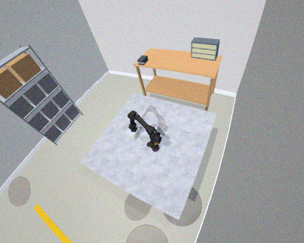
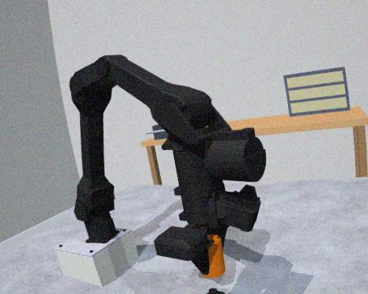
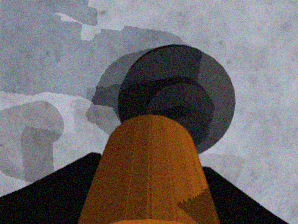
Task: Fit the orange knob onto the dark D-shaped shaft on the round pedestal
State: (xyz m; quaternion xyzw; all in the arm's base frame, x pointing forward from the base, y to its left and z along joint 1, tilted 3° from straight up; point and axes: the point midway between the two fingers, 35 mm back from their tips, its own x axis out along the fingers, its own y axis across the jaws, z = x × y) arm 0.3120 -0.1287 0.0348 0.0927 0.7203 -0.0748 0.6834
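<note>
Now: gripper tip 2 cm to the left of the round dark pedestal and 7 cm above it. The rest, counted from my gripper tip: orange knob 2 cm above.
</note>
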